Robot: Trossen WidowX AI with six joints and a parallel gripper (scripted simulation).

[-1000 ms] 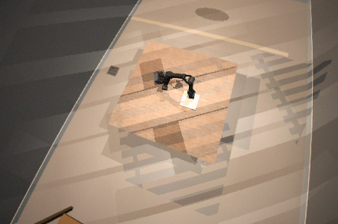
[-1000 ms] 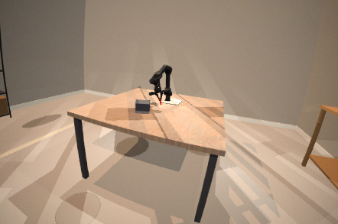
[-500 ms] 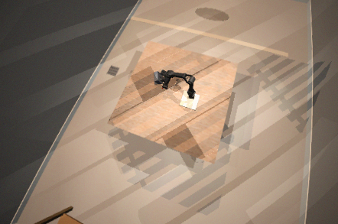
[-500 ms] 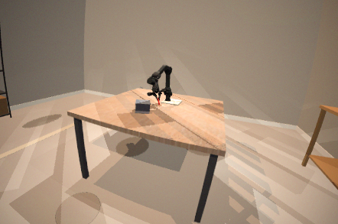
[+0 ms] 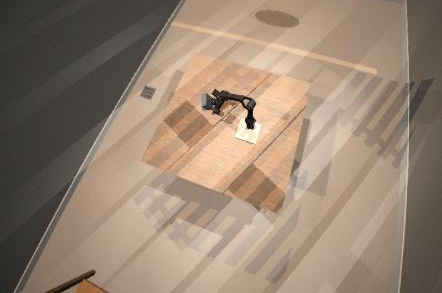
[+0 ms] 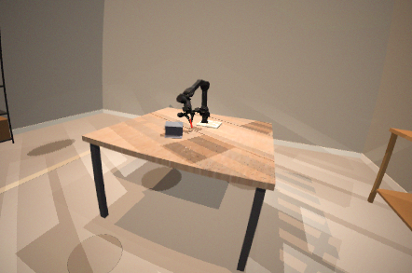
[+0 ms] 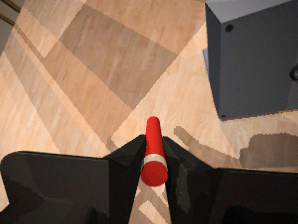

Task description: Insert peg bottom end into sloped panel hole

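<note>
The grey sloped panel is 10 cm to the right of my gripper tip, 10 cm ahead of it and 4 cm below it. From my gripper tip the other things lie so: red round peg (1 cm to the right, 1 cm behind, 1 cm above).
</note>
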